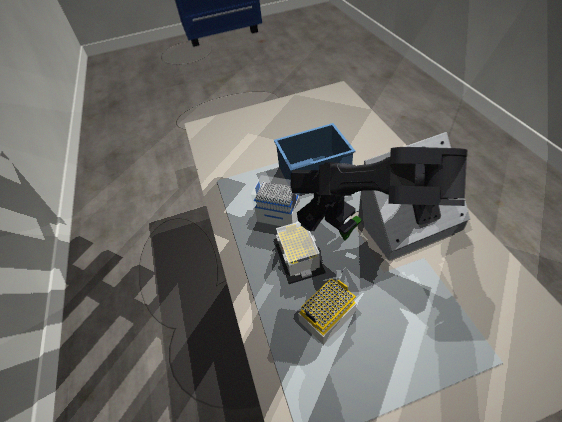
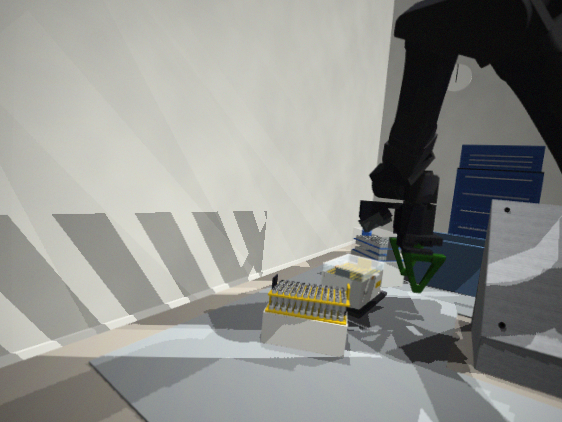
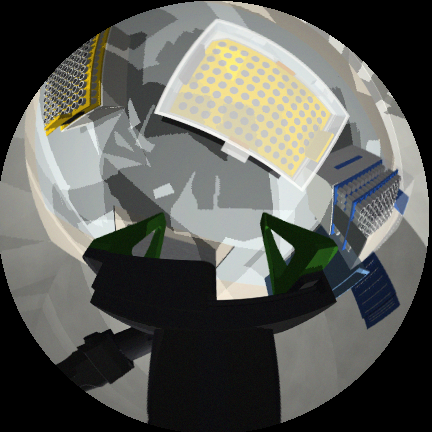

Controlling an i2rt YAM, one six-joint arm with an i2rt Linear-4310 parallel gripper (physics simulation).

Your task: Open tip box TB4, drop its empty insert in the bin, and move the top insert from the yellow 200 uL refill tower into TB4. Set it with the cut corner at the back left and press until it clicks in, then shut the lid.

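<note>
The tip box TB4 (image 1: 297,243) (image 2: 366,291) (image 3: 255,97) has a clear lid, which is shut. A pale yellow insert with empty holes shows through the lid. The box's label cannot be read. A latch tab (image 1: 306,274) (image 3: 235,151) sticks out from one long side. The yellow refill tower (image 1: 327,304) (image 2: 306,302) (image 3: 69,82) stands apart from it, with grey tips in its yellow top insert over a white base. The blue bin (image 1: 284,159) (image 2: 457,267) is behind. My gripper (image 3: 212,217) is open and empty, above and to one side of TB4, with green fingers.
A blue tip tower (image 1: 274,201) (image 2: 371,247) (image 3: 367,200) stands between TB4 and the bin. The arm's grey metal base block (image 1: 377,227) (image 2: 520,310) is on the right. A grey-blue mat (image 1: 400,370) (image 2: 225,390) lies under the boxes. A blue cabinet (image 1: 222,24) (image 2: 495,192) (image 3: 377,295) stands beyond the table.
</note>
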